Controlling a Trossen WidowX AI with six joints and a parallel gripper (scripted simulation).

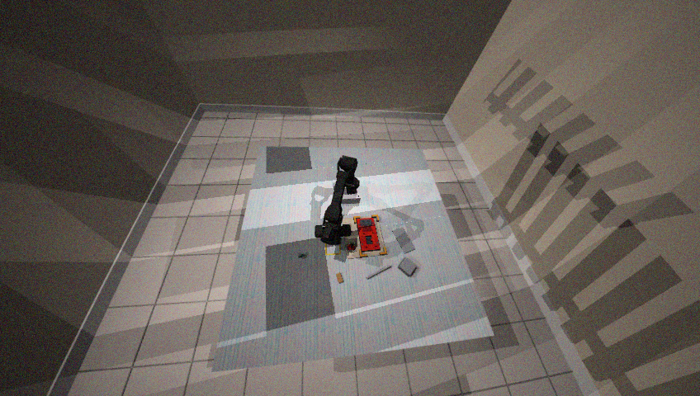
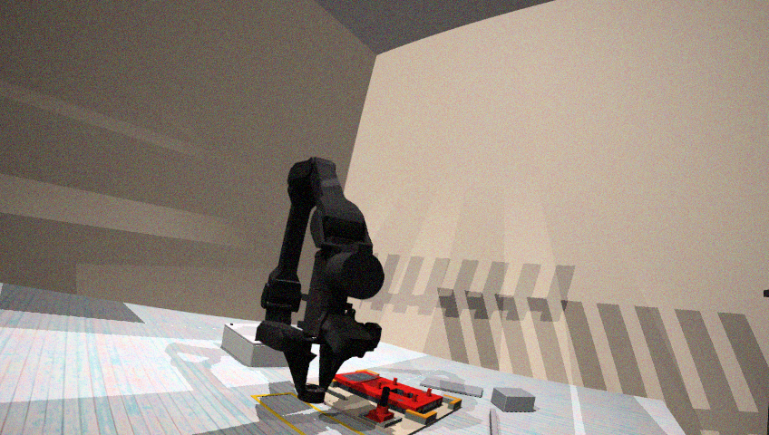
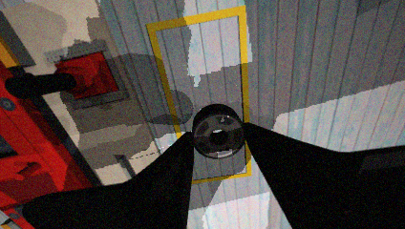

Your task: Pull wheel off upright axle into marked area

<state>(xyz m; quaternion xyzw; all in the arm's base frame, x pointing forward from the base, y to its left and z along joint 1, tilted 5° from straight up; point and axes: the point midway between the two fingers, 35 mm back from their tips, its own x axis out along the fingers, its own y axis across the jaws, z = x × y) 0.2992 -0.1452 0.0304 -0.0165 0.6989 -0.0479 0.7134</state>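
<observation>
The dark wheel lies right at my gripper tip. Also, from my gripper tip: dark rod 24 cm to the left, 21 cm ahead, 4 cm below; orange piece 22 cm ahead, 4 cm below, 2 cm to the left.
</observation>
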